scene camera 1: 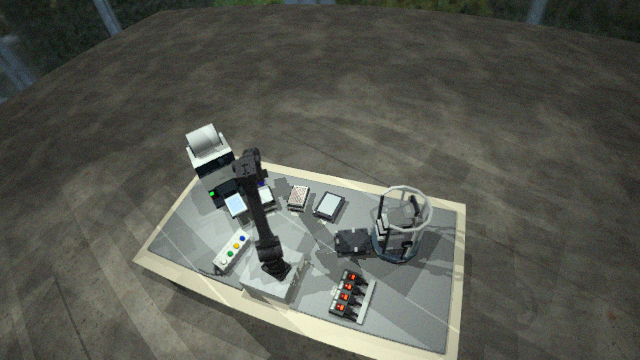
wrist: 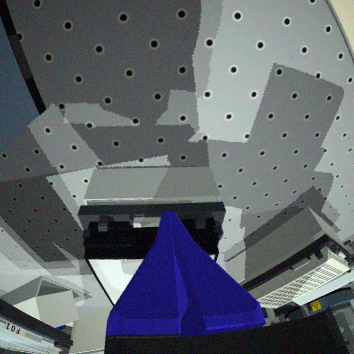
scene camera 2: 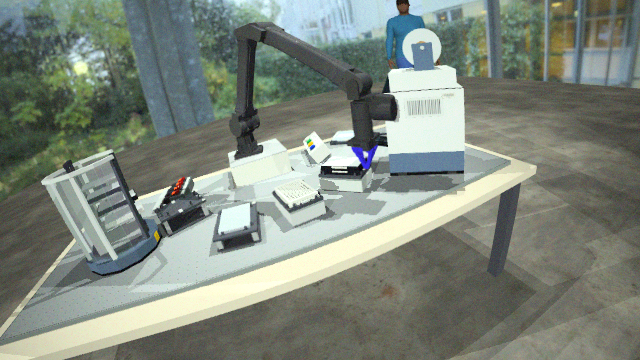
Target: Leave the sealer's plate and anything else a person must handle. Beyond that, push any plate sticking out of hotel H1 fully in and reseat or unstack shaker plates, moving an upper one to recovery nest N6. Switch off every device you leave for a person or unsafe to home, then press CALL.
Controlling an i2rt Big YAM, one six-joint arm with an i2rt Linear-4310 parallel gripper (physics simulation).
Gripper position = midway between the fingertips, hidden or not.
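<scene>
The gripper (scene camera 2: 366, 168), (wrist: 167, 217) is visible in both of those views. A button box (scene camera 1: 229, 255), (wrist: 51, 302) is also part of the scene.
</scene>
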